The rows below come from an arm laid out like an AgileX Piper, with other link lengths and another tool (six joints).
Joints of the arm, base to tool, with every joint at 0 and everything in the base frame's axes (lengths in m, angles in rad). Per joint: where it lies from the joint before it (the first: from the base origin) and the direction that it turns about. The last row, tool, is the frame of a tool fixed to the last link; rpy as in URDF.
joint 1: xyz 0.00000 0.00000 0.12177 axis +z
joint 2: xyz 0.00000 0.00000 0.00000 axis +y
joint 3: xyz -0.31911 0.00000 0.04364 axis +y
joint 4: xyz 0.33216 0.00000 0.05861 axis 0.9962 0 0.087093
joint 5: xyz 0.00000 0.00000 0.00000 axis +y
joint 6: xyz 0.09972 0.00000 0.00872 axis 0.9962 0 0.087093
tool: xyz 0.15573 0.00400 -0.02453 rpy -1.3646 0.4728 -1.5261
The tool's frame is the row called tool.
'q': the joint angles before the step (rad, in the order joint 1, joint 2, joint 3, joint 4, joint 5, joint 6). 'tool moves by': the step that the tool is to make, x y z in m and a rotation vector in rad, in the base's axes. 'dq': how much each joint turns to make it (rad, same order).
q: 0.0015, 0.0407, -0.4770, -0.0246, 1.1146, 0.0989
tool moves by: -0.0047, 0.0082, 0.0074, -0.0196, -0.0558, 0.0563
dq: -0.0105, -0.0569, 0.0022, 0.0514, -0.0012, -0.0747
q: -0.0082, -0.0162, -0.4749, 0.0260, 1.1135, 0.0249
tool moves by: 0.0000, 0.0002, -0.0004, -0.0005, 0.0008, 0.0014
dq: -0.0001, -0.0001, 0.0009, 0.0011, 0.0001, -0.0017
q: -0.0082, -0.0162, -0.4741, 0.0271, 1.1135, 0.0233
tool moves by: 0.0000, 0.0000, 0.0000, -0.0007, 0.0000, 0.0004
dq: -0.0006, 0.0000, 0.0000, 0.0006, 0.0000, -0.0014
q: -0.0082, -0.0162, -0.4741, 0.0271, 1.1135, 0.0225
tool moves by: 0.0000, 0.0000, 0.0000, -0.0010, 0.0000, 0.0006
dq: -0.0008, 0.0000, 0.0000, 0.0008, 0.0000, -0.0019
